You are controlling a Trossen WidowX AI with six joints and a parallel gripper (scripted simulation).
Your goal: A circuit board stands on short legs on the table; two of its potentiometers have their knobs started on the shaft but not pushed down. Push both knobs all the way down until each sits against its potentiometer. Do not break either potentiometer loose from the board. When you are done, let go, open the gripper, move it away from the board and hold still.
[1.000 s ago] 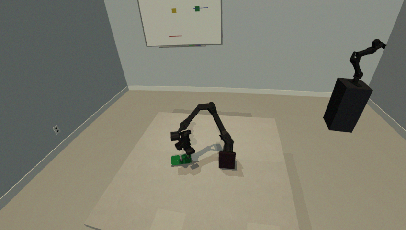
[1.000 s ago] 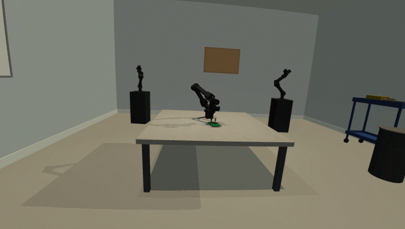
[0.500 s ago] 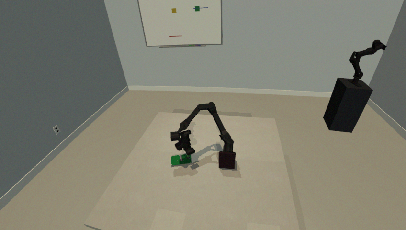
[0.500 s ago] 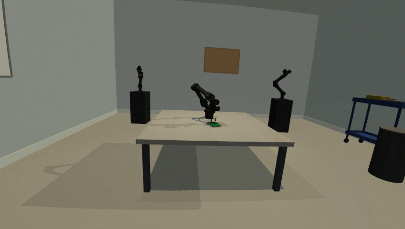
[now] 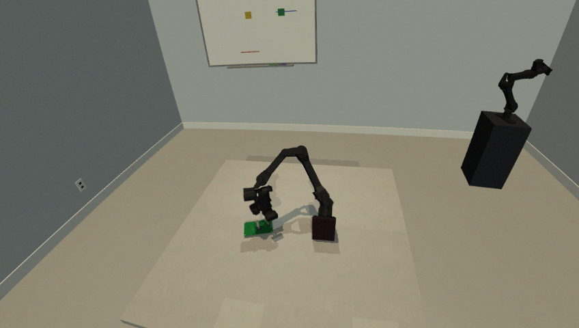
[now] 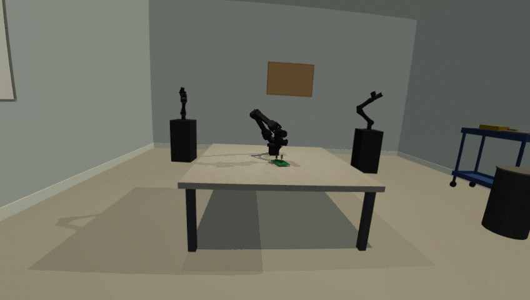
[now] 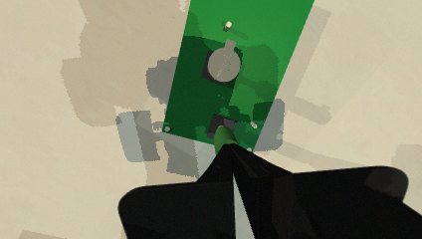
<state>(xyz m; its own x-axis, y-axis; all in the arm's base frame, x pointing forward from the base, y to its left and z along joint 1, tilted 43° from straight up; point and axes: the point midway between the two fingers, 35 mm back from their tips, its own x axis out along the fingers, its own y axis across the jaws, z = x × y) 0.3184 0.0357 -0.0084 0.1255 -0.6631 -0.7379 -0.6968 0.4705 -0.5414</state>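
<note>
The green knob lies 2 cm below my gripper tip. Also, from my gripper tip: white knob (4 cm ahead, 4 cm to the left).
</note>
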